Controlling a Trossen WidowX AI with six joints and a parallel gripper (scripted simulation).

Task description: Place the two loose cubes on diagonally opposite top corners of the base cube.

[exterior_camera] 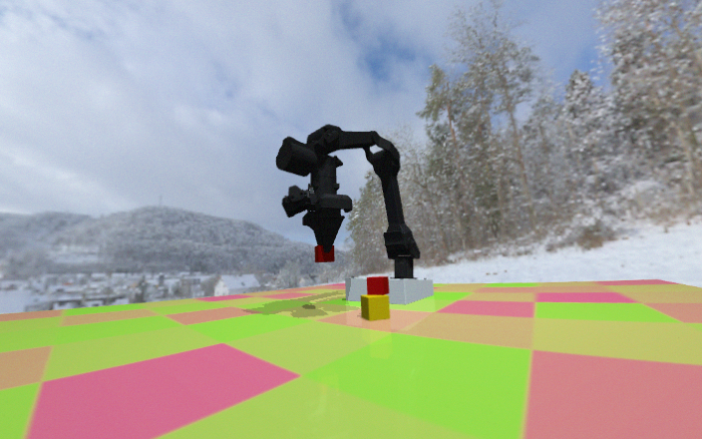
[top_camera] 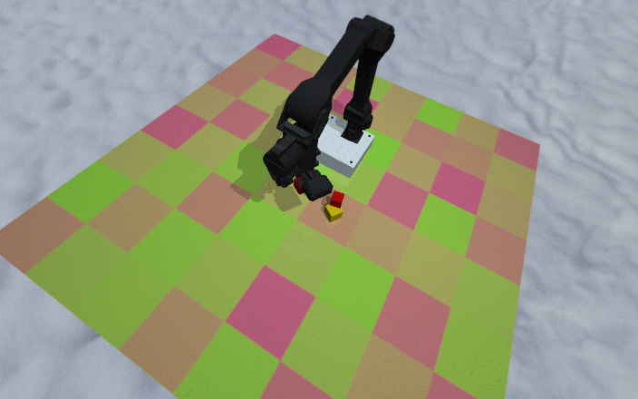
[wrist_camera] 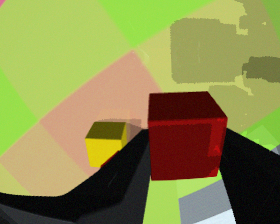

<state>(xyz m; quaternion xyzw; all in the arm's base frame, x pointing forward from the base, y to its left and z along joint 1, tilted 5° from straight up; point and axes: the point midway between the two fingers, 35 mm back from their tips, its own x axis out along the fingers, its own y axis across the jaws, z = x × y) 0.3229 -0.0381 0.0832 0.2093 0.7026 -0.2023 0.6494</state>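
The dark red cube lies 40 mm behind my gripper tip, 100 mm to the left of it and 70 mm below it. From my gripper tip the other things lie so: yellow base cube: 20 mm behind, 100 mm to the left, 100 mm below.
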